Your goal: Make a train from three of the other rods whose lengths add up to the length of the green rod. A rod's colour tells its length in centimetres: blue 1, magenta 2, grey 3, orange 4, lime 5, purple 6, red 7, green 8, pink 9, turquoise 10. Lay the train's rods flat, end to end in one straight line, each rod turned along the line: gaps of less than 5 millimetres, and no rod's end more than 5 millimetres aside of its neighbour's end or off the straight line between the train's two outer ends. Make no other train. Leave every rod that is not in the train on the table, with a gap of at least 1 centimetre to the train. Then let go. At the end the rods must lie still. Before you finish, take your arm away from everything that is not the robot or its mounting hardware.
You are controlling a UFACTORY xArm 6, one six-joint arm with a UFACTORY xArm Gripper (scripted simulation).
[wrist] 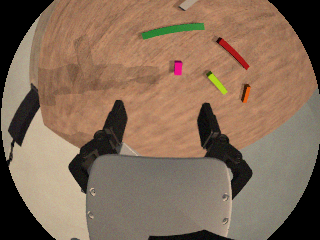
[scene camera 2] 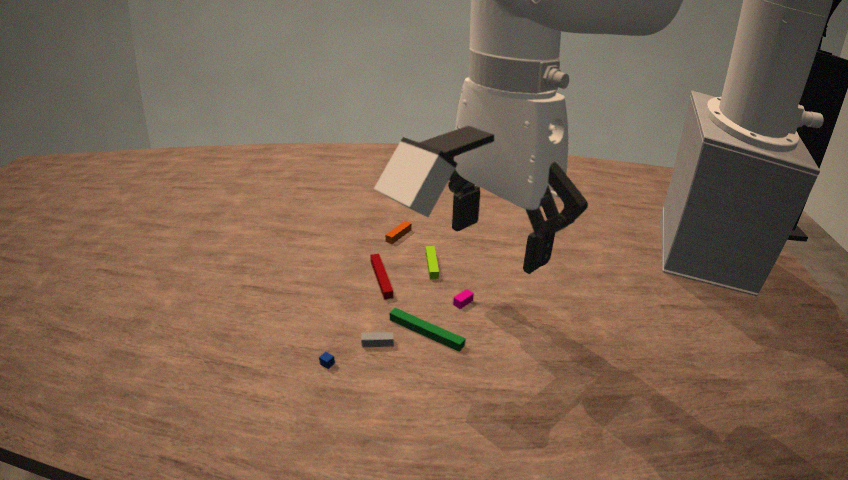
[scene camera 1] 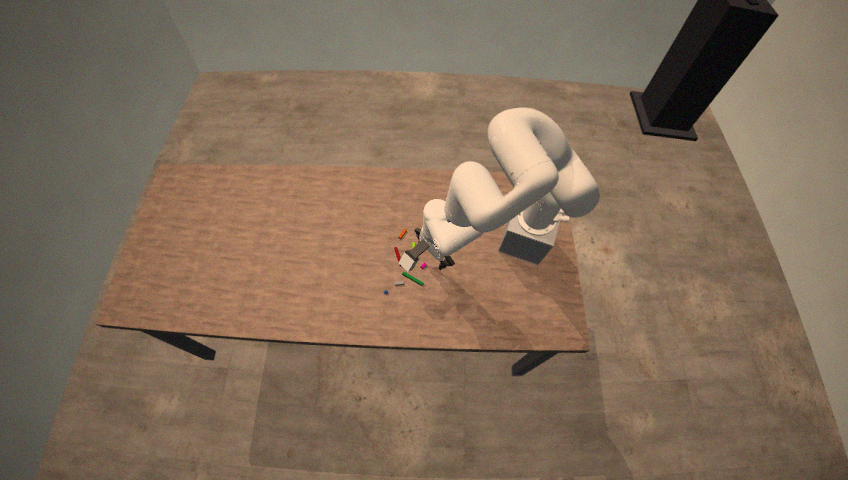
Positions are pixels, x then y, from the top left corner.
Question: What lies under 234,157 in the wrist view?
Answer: The gripper.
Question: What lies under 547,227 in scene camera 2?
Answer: The gripper.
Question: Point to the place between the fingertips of the gripper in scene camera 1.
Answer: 433,257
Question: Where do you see a green rod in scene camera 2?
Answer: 431,331
